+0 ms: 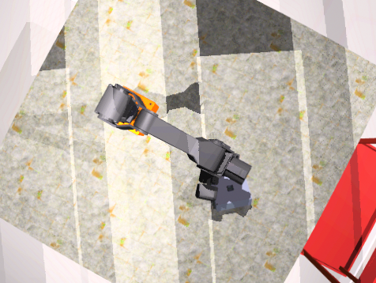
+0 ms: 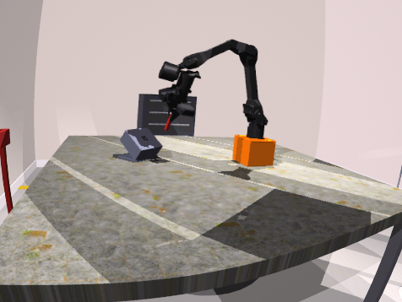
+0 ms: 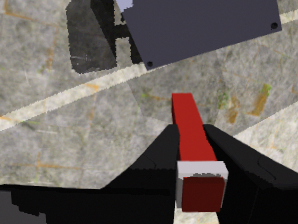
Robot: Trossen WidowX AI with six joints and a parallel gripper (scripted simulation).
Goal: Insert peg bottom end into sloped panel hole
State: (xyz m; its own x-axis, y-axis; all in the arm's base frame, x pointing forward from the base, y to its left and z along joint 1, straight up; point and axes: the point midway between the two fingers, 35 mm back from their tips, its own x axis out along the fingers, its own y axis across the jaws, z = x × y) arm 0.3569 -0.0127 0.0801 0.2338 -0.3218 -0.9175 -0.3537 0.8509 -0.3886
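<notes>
The panel lies 11 cm ahead of my gripper tip, 1 cm to the right of it and 9 cm below it. From my gripper tip the other things lie so: red square peg (1 cm above).
</notes>
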